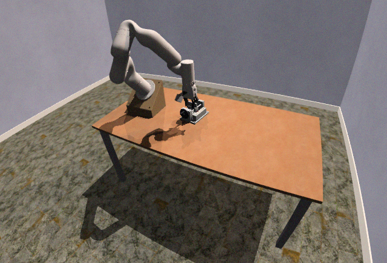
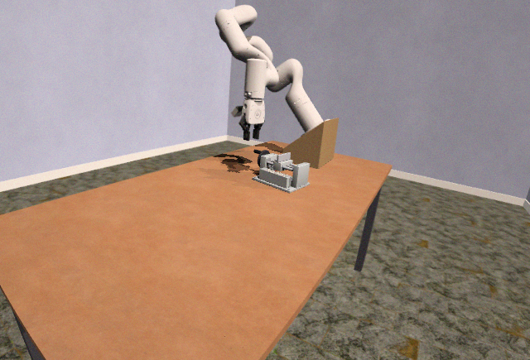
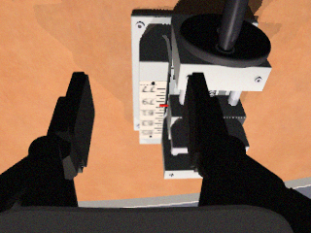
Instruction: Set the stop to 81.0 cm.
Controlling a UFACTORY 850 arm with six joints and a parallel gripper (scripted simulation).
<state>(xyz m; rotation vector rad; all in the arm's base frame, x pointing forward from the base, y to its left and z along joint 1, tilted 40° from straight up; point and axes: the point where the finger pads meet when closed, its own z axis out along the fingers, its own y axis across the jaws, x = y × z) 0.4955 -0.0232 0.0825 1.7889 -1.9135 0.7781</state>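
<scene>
My gripper is now 9 cm above the handwheel, 7 cm past it and 1 cm to the right of it. The rest, counted from my hand: grey stop fixture (13 cm to the left, 10 cm below, 5 cm behind).
</scene>
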